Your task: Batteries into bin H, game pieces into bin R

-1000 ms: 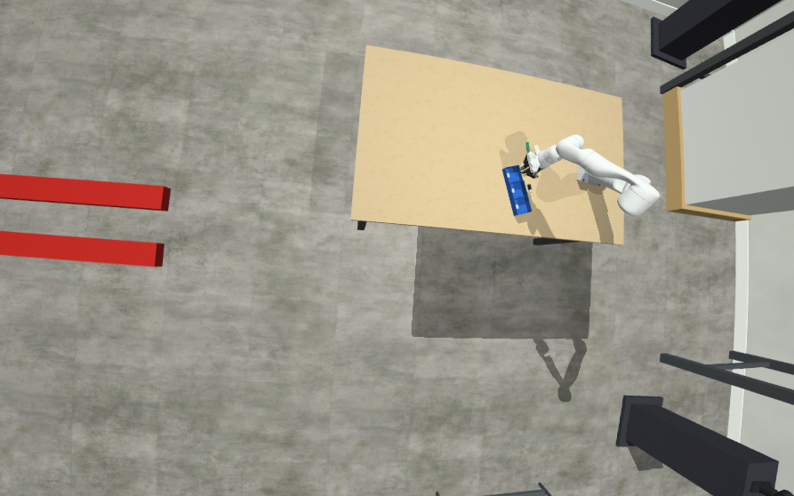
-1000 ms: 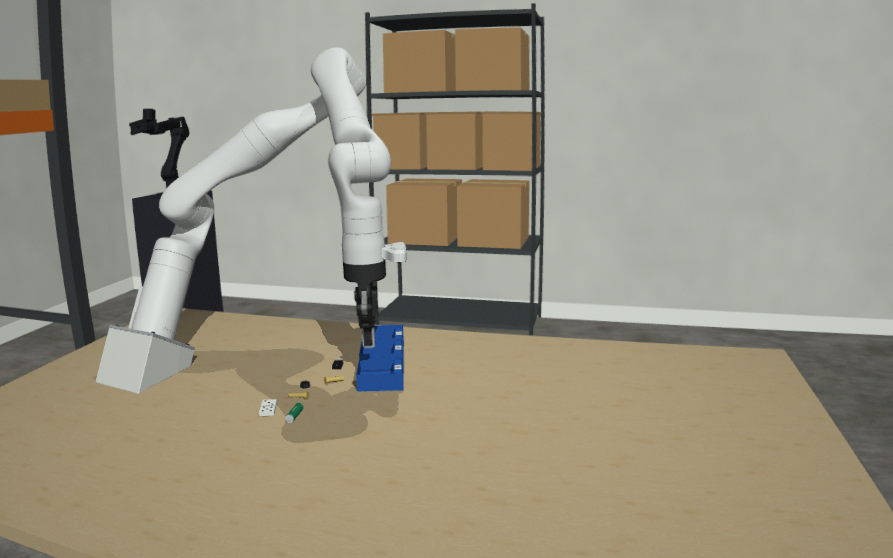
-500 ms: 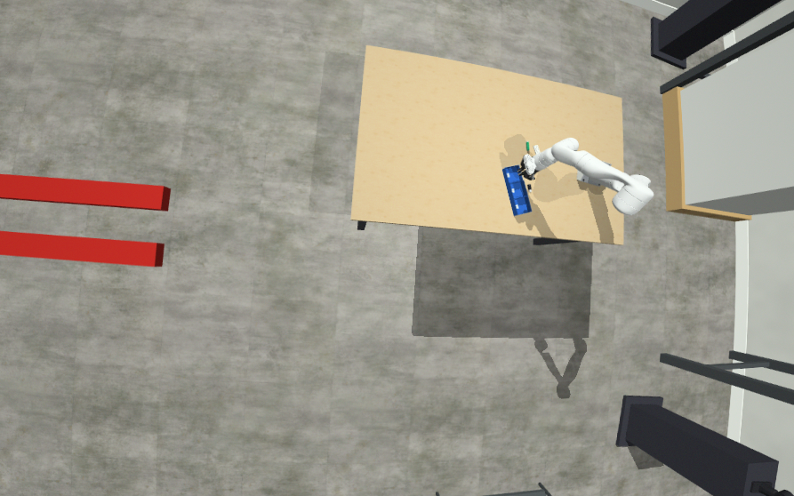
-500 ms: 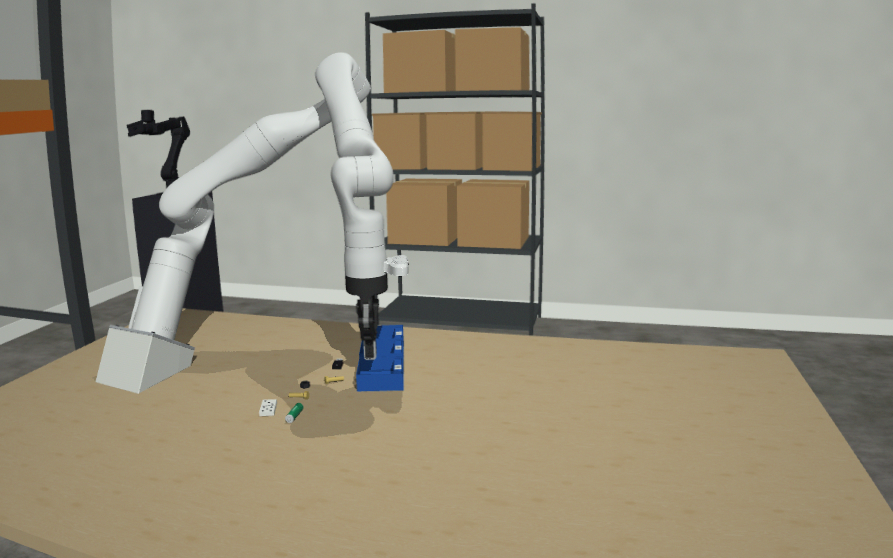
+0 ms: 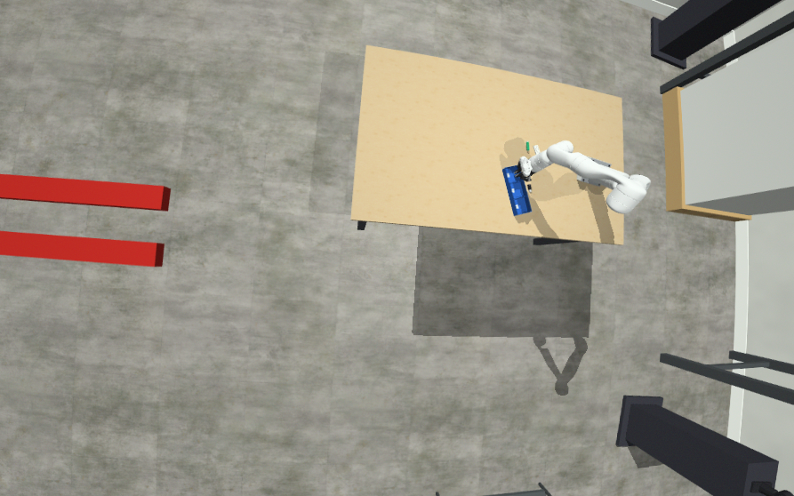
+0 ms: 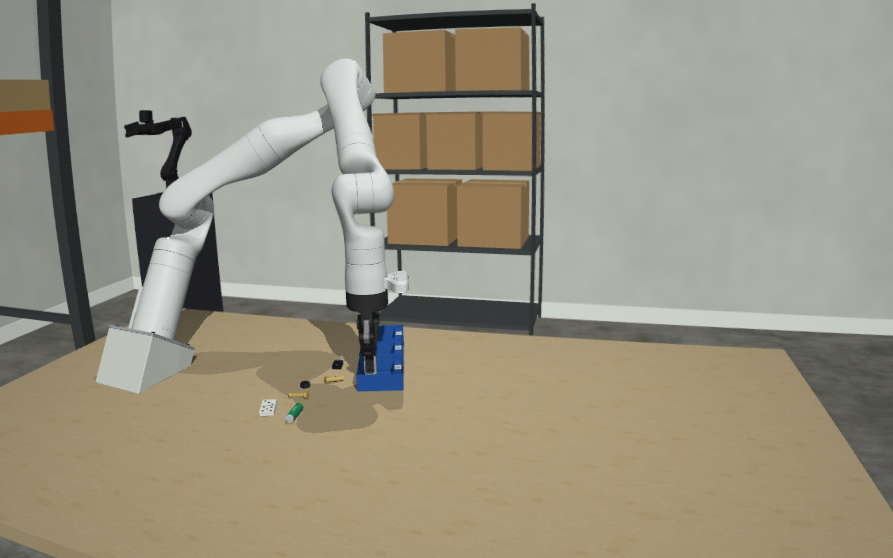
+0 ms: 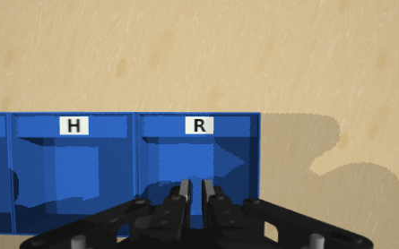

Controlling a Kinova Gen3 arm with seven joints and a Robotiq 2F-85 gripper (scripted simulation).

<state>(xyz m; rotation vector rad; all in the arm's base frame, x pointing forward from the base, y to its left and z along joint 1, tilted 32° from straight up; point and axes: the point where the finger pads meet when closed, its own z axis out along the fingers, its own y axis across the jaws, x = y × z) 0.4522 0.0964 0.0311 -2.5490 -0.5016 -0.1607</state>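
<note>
Right now the blue three-part bin is 20 mm behind my hand, 80 mm to the left of it and 20 mm below it. From my hand the other things lie so: green battery: 60 mm behind, 180 mm to the right, 30 mm below; black nut: 110 mm behind, 60 mm to the right, 30 mm below; black piece: 100 mm behind, 50 mm to the left, 30 mm below.
</note>
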